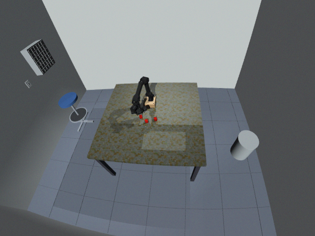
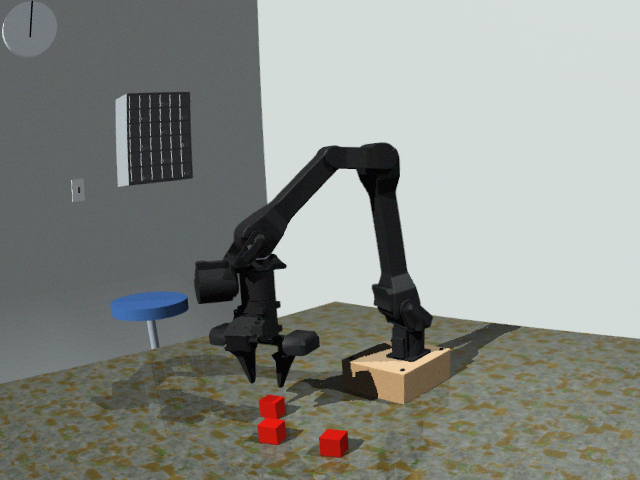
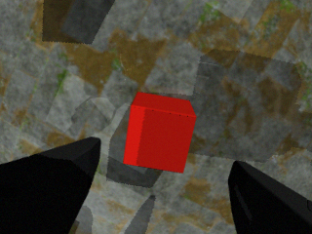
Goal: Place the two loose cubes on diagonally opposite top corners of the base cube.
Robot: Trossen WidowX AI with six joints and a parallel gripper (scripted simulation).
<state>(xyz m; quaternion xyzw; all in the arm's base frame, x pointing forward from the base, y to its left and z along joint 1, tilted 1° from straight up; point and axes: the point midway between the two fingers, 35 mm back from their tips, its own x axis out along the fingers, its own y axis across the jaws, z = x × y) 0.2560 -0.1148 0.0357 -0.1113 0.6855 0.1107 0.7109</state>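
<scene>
Right now my gripper tip is 190 mm to the right of the red base cube, 50 mm above it and 40 mm short of it.
</scene>
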